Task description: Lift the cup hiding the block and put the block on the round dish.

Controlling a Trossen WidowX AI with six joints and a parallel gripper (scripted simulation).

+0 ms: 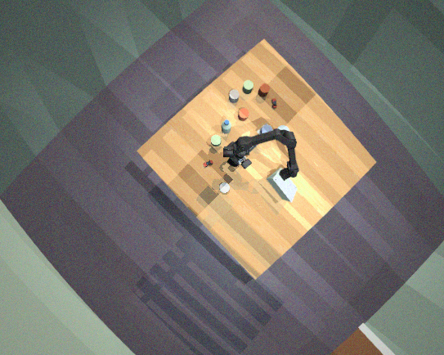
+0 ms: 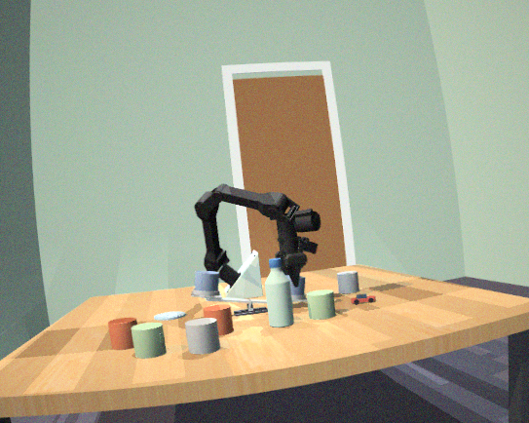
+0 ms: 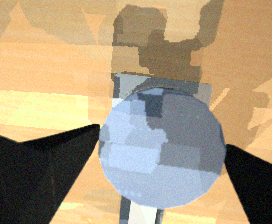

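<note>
The cup is 20 mm to the left of my gripper tip and 10 mm below it. From my gripper tip the other things lie so: pale round dish 50 mm behind, 390 mm to the right, 60 mm below; then bottle 210 mm ahead, 60 mm to the right, 50 mm above; then small balance 20 mm ahead, 140 mm to the right, 40 mm below.
</note>
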